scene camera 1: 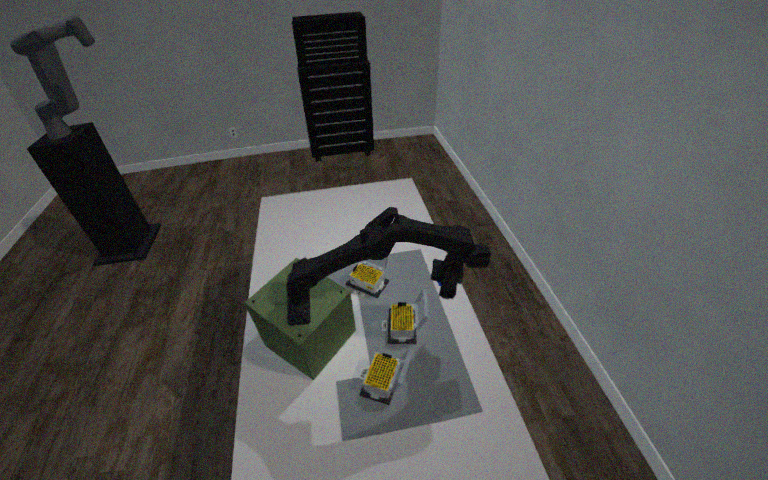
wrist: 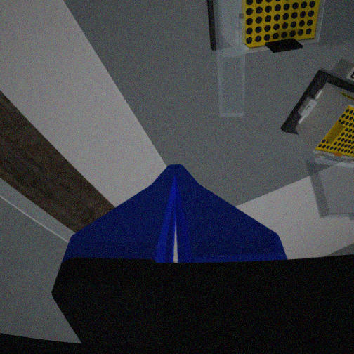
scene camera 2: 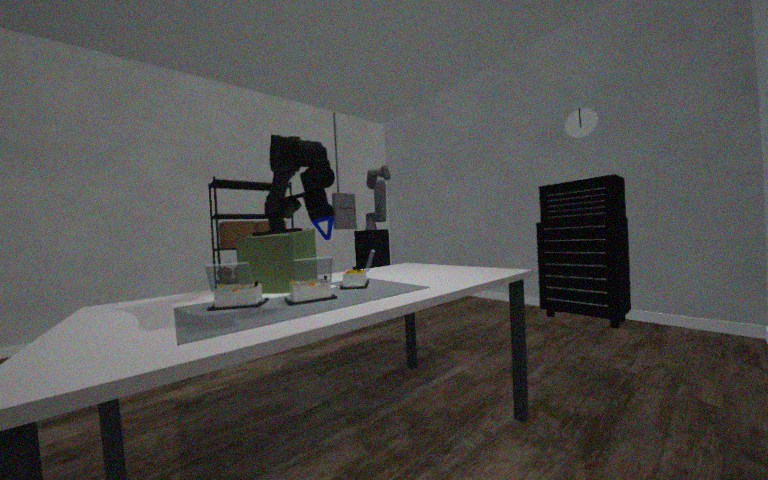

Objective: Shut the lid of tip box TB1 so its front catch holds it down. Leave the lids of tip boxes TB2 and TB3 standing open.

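Where they show: gripper, fingertip midpoint: [scene camera 1: 439, 284] [scene camera 2: 327, 239]; arm's base, link origin: [scene camera 1: 299, 298] [scene camera 2: 277, 233].
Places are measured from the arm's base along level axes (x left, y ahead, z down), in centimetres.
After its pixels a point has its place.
Note:
Tip box TB1 [scene camera 1: 402, 318] [scene camera 2: 310, 292] @[y 38.5, x -2.2, z 21.0 cm] [wrist: 281, 22] is the middle box, with a yellow rack of tips; its clear lid [scene camera 1: 422, 308] @[y 41.8, x -1.4, z 14.0 cm] [scene camera 2: 314, 268] @[y 42.2, x -1.9, z 13.0 cm] [wrist: 231, 90] stands open. Tip box TB2 [scene camera 1: 381, 372] [scene camera 2: 236, 296] @[y 27.4, x -22.2, z 20.5 cm] stands nearest scene camera 1, its clear lid [scene camera 2: 227, 275] @[y 30.1, x -24.6, z 13.3 cm] open. Tip box TB3 [scene camera 1: 367, 276] [scene camera 2: 354, 278] @[y 29.5, x 20.1, z 20.3 cm] [wrist: 341, 131] stands at the mat's far end, its lid [scene camera 2: 370, 259] @[y 33.7, x 25.5, z 13.0 cm] open. My gripper [scene camera 1: 441, 284] @[y 47.9, x 0.5, z 4.1 cm] [scene camera 2: 326, 237] @[y 47.9, x 0.5, z 4.1 cm] [wrist: 175, 175] is shut and empty, its blue fingers together, in the air above the mat's lid side, apart from every box. The box labels are not readable here.
The boxes stand on a grey mat [scene camera 1: 447, 390] @[y 44.0, x -28.7, z 24.2 cm] [scene camera 2: 198, 328] @[y 43.4, x -33.5, z 24.2 cm] on a white table [scene camera 1: 334, 203] @[y 14.3, x 85.2, z 24.5 cm] [scene camera 2: 113, 370] @[y 59.6, x -47.0, z 24.5 cm]. The arm is mounted on a green block [scene camera 1: 334, 316] @[y 10.7, x -5.7, z 5.0 cm] [scene camera 2: 271, 263] @[y 10.1, x -6.2, z 12.4 cm] beside the mat. A black tool cabinet [scene camera 1: 336, 90] [scene camera 2: 583, 249] stands on the floor beyond the table.

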